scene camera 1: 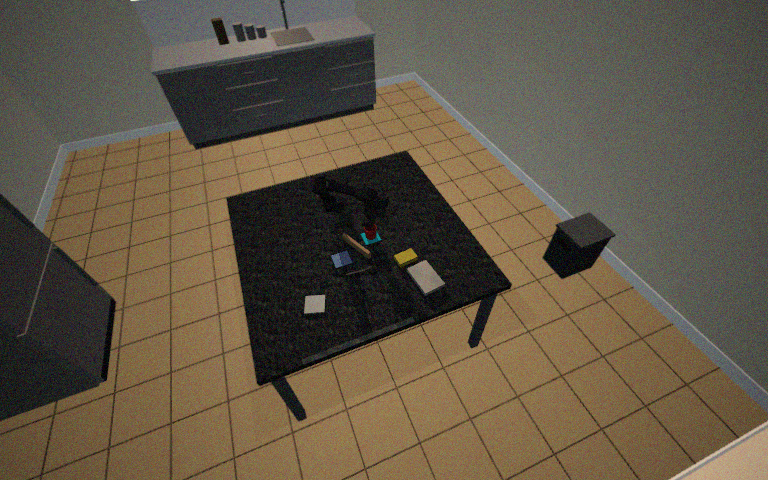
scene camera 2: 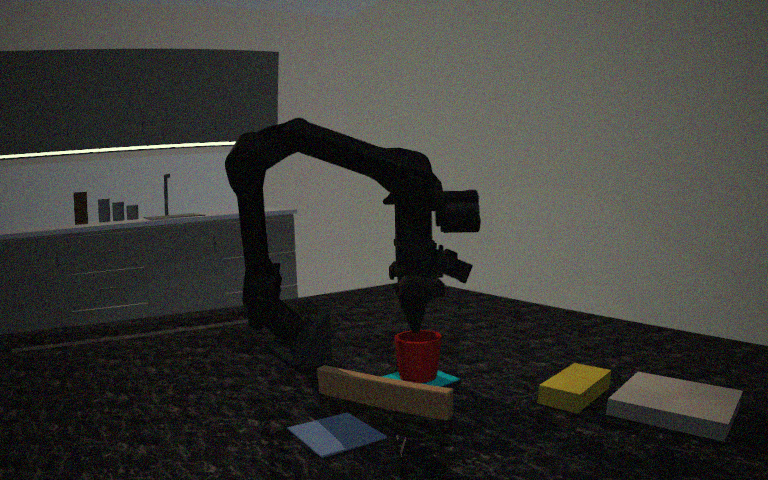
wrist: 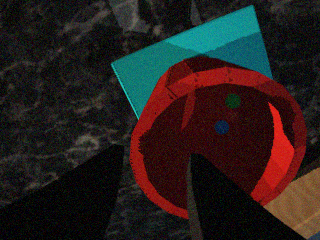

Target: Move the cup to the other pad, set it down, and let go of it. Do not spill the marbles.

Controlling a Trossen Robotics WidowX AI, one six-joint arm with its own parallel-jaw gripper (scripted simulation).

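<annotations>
A beige slab is out of frame in the wrist view, while scene camera 1 and scene camera 2 both show it. On the slab, (scene camera 1: 426, 286) and (scene camera 2: 709, 411) are the same spot.
</annotations>
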